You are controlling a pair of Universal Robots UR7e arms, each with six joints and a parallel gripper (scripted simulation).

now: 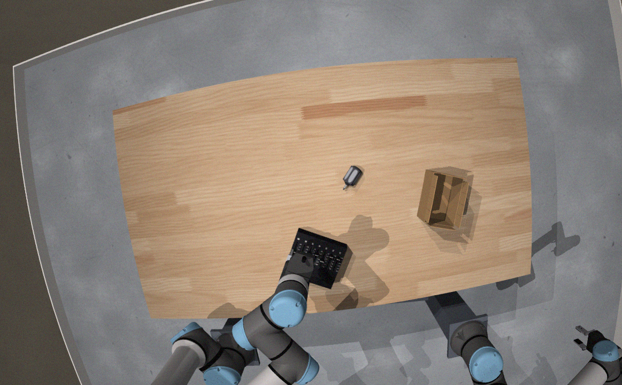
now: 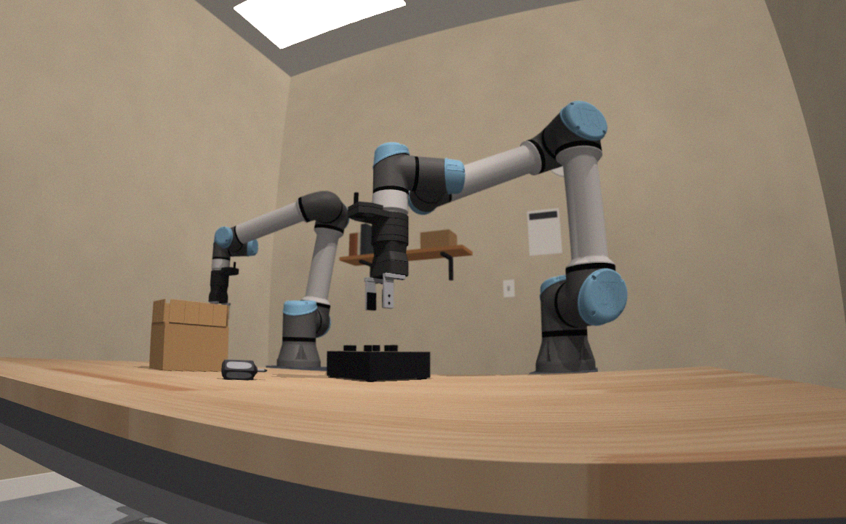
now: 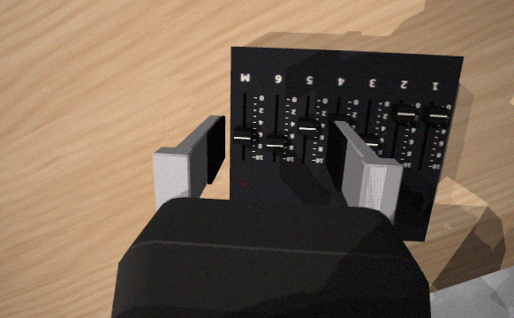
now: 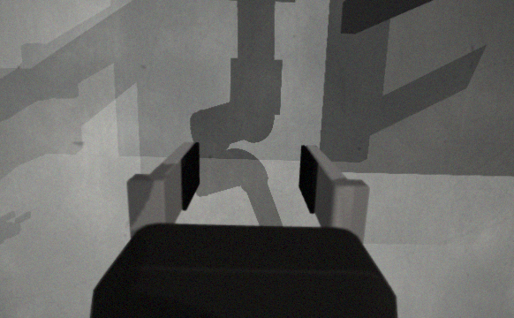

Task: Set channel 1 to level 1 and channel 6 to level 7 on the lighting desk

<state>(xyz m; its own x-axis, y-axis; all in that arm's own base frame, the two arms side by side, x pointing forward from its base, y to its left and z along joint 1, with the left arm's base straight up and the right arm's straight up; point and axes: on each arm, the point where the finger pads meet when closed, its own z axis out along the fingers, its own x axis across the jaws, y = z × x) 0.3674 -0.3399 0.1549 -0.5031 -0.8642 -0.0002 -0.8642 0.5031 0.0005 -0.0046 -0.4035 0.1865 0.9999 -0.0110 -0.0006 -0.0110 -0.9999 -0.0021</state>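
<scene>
Right now the channel 6 fader is 20 mm behind my left hand, 10 mm to the left of it and 90 mm below it. From my left hand the other things lie so: channel 5 fader (20 mm behind, 20 mm to the right, 90 mm below); then channel 4 fader (20 mm behind, 40 mm to the right, 90 mm below); then master fader (10 mm behind, 30 mm to the left, 90 mm below).
</scene>
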